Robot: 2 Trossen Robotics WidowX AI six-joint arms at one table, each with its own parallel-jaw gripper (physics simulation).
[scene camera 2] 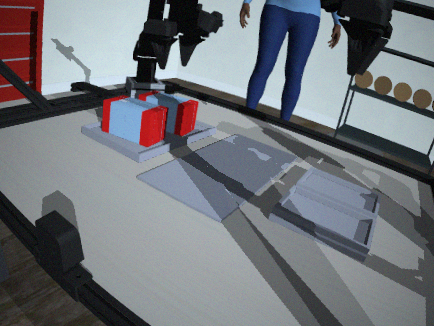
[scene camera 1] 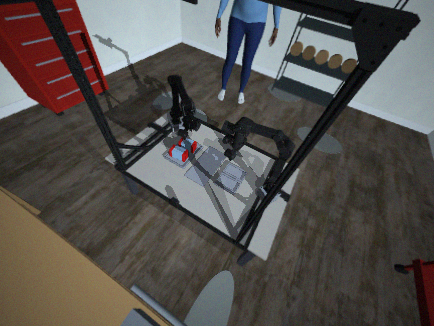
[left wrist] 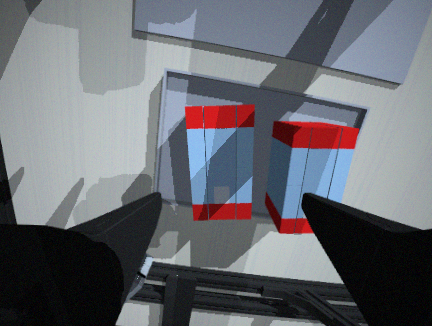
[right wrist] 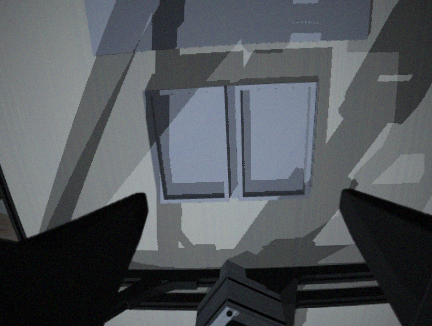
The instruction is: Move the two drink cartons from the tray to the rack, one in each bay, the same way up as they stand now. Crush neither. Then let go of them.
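Places are measured from the left arm's base along level axes (x up, y ahead, z left), in centimetres.
Pixels of known places: left gripper, fingertip midpoint: (scene camera 2: 173, 67) (scene camera 1: 187, 135) (left wrist: 232, 199); right gripper, fingertip midpoint: (scene camera 2: 355, 74) (right wrist: 242, 200); left arm's base, origin of the base link: (scene camera 2: 145, 80) (scene camera 1: 176, 121).
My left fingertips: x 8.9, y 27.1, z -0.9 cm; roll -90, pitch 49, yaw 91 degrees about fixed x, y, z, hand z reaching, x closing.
Note:
For each thing: its top centre in the pictures, then the offset to it from my left fingertips. "spot": a spot on its surface instead.
- far carton, surface spot: (scene camera 2: 172, 113) (scene camera 1: 189, 148) spot: dx -9.4, dy +3.7, dz -0.1 cm
- left there, middle of its top: (left wrist: 221, 168) (scene camera 2: 168, 97) (scene camera 1: 187, 142) dx -7.1, dy -0.6, dz +0.1 cm
- two-bay grey rack, middle of its top: (right wrist: 231, 147) (scene camera 2: 335, 200) (scene camera 1: 231, 176) dx -12.5, dy +36.8, dz +18.1 cm
Two drink cartons, blue with red ends, rest side by side on the grey tray (scene camera 1: 175, 162) (scene camera 2: 111, 146) (left wrist: 161, 135), long sides level, a gap between them. The near carton (scene camera 1: 178, 153) (scene camera 2: 126, 121) shows at the right in the left wrist view (left wrist: 320, 175); the far carton (scene camera 1: 189, 144) (scene camera 2: 172, 113) is at the left there (left wrist: 220, 165). The two-bay grey rack (scene camera 1: 231, 177) (scene camera 2: 320, 235) (right wrist: 232, 145) has both bays empty. My left gripper (scene camera 2: 173, 66) (left wrist: 232, 199) is open above the tray's far side. My right gripper (scene camera 2: 356, 72) (right wrist: 242, 200) is open, high beyond the rack.
A flat grey plate (scene camera 1: 212, 156) (scene camera 2: 235, 160) (left wrist: 230, 25) (right wrist: 225, 25) lies between tray and rack. A dark frame edges the table, with a black block (scene camera 2: 59, 242) at the near left. A person (scene camera 1: 242, 45) (scene camera 2: 285, 50) stands behind the table.

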